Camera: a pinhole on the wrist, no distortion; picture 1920 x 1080 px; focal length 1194.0 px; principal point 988.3 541.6 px. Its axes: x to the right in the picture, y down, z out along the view. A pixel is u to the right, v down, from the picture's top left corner.
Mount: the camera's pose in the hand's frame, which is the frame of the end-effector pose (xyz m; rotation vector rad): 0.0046 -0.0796 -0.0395 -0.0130 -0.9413 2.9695
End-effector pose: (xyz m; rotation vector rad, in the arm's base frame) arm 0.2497 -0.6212 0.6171 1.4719 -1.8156 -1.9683
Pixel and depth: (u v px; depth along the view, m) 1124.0 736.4 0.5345
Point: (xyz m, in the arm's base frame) 0.2883 -0.1953 0.2286
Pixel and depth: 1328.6 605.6 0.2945
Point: 0.2999 -0.3538 0.4236
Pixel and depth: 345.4 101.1 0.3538
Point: 0.0233 -0.4539 0.3066
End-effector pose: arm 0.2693 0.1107 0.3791 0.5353 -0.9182 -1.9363
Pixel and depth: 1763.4 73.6 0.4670
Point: 0.0159 0.6058 0.5150
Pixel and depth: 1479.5 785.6 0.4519
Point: -0.0441 0.5137 0.2362
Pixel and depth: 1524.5 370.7 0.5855
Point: -0.1106 0.6381 0.4231
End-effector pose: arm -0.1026 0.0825 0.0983 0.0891 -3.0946 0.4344
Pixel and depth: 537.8 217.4 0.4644
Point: -0.2659 -0.2796 -0.2260
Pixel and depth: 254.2 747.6 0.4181
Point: -0.3347 -0.3740 -0.0403
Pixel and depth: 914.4 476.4 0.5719
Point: -0.1149 -0.4110 -0.2241
